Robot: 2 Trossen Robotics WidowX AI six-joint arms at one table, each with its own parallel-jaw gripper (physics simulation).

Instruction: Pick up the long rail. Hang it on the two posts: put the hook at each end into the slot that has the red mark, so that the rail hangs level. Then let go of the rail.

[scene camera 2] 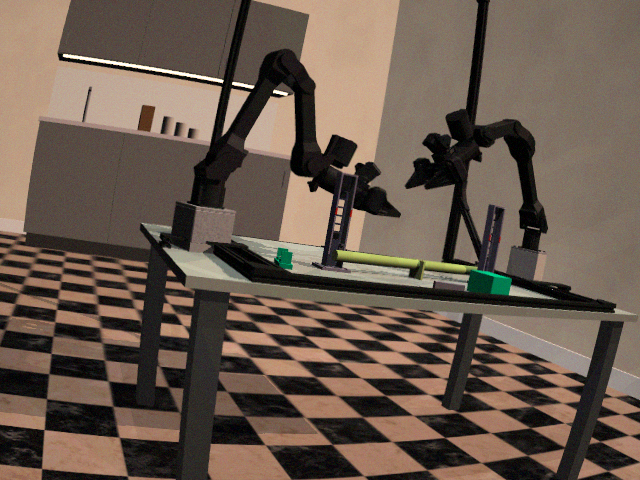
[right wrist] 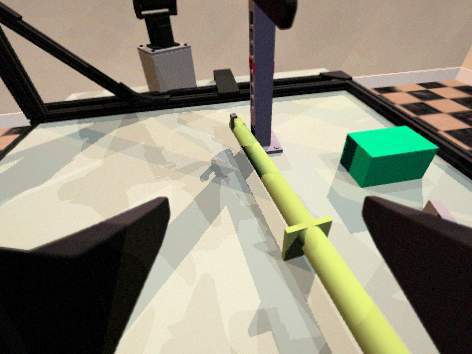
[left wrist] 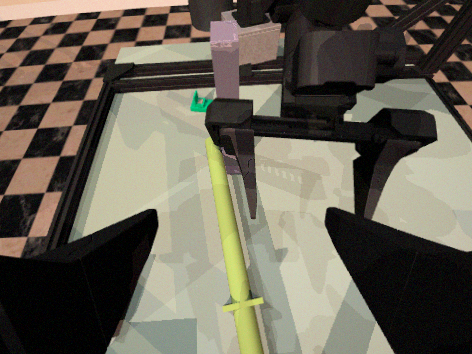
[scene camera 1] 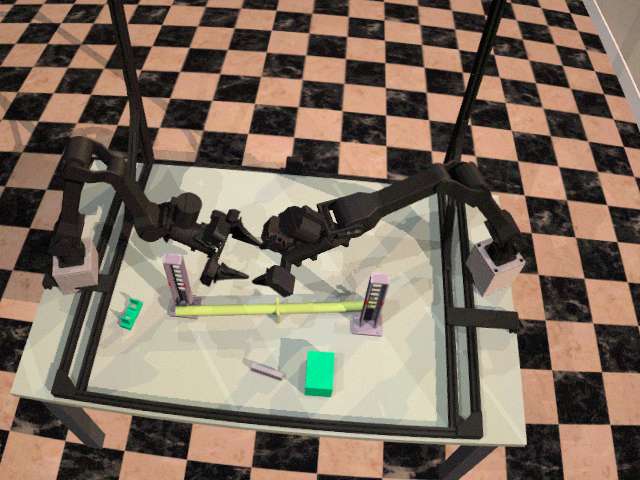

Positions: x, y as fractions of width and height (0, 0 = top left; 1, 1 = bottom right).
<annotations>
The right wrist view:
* right gripper: 0.56, 0.58
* long yellow-green rail: 0.65, 0.67, on the table
</annotations>
